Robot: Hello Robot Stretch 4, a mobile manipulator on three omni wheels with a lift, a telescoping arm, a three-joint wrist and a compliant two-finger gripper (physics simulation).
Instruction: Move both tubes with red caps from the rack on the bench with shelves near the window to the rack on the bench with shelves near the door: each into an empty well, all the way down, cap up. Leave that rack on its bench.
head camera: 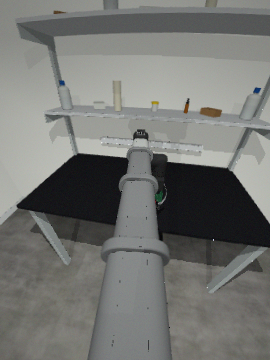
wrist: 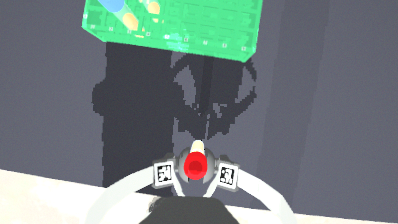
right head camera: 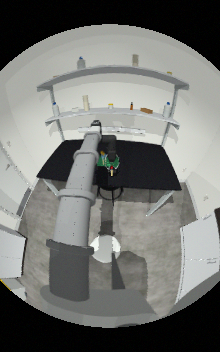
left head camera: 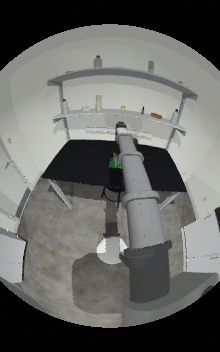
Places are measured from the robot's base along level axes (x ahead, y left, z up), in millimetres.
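Pixels of known places: hand at its tool point: (wrist: 196, 163) (right head camera: 111, 171); robot's base at its link origin: (right head camera: 105, 247) (left head camera: 111, 249).
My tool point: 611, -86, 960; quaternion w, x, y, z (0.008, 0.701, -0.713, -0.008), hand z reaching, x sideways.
Observation:
Ahead of a thing's pixels: the offset from my tool point to its top centre, as dx, dy, dz. "pt": to the spot under its first point. Level surfaces: height alone.
My gripper (wrist: 196, 169) (right head camera: 111, 170) is shut on a tube with a red cap {+10, +0, +53} (wrist: 195, 165). The tube's pale body shows just beyond the cap, with the cap towards the wrist camera. The gripper is above the black bench top {dz -73} (wrist: 325, 125) (head camera: 75, 185) (left head camera: 75, 157) (right head camera: 145, 167), near its front edge. A green rack {+179, +30, -16} (wrist: 200, 27) (left head camera: 112, 164) stands on the bench, ahead of the gripper and apart from it. A tube with a blue cap {pt +147, +75, +40} (wrist: 112, 4) and a second tube with an orange part {pt +165, +50, -8} (wrist: 153, 7) stand at the rack's left. The arm hides most of the rack in the head view.
A lower shelf {dz +384} (head camera: 165, 116) with bottles, a jar and a brown box {+519, -378, +424} (head camera: 210, 112) runs behind the bench, with an upper shelf (head camera: 150, 24) above it. A white rail (head camera: 177, 147) is on the wall. A dark stool {+282, +18, -428} (right head camera: 111, 194) is beneath the bench's front edge.

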